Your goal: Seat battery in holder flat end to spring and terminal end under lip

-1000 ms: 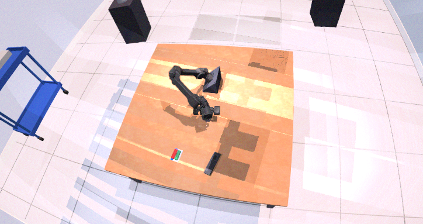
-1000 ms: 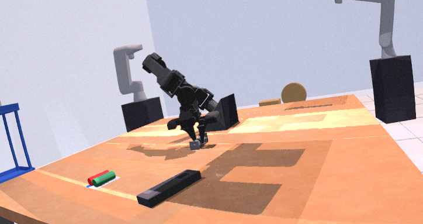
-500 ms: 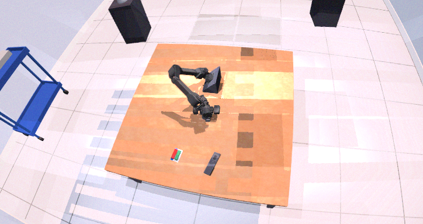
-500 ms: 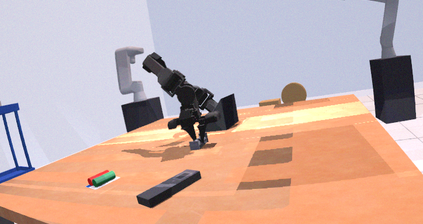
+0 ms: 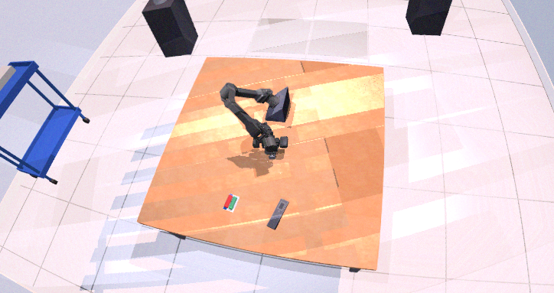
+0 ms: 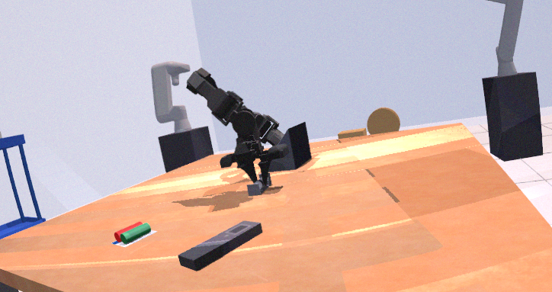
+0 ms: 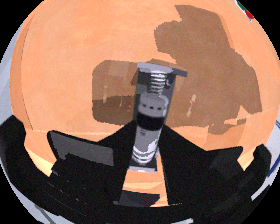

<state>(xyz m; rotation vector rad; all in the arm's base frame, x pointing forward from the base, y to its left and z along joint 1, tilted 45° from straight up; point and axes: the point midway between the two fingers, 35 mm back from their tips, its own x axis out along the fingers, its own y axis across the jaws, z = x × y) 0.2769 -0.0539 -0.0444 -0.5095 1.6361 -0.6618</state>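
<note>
My gripper tip is now 10 mm below the battery.
</note>
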